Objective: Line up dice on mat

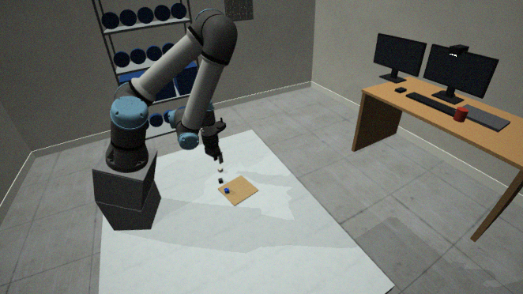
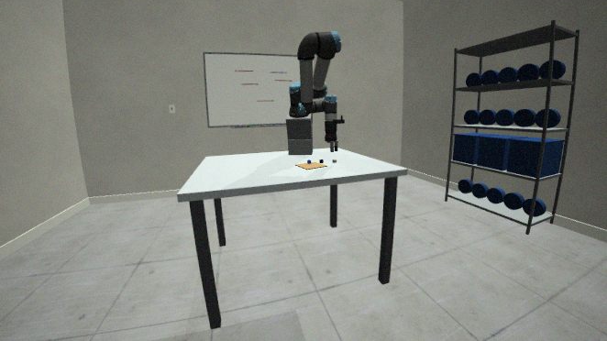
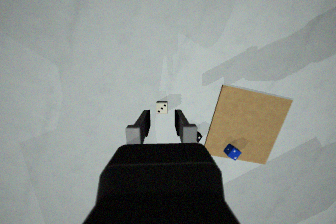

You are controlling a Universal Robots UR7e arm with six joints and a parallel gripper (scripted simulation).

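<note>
Now: the white die 80 mm below my hand. The rest, counted from my hand: tan mat: 50 mm ahead, 160 mm to the right, 90 mm below; then black die: 10 mm behind, 80 mm to the right, 80 mm below; then blue die: 160 mm to the right, 70 mm below.
</note>
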